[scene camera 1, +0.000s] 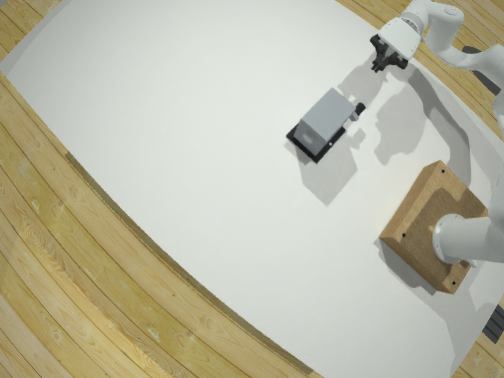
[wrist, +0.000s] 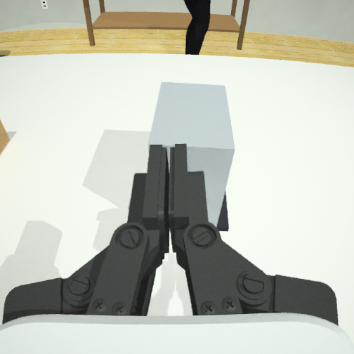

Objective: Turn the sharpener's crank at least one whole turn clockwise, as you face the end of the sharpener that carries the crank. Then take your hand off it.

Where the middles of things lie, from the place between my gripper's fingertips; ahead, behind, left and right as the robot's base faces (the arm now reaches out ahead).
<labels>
Now: hand 12 cm to the right of the sharpener (scene camera 1: 319,129), 12 cm above it and 1 cm short of it.
</labels>
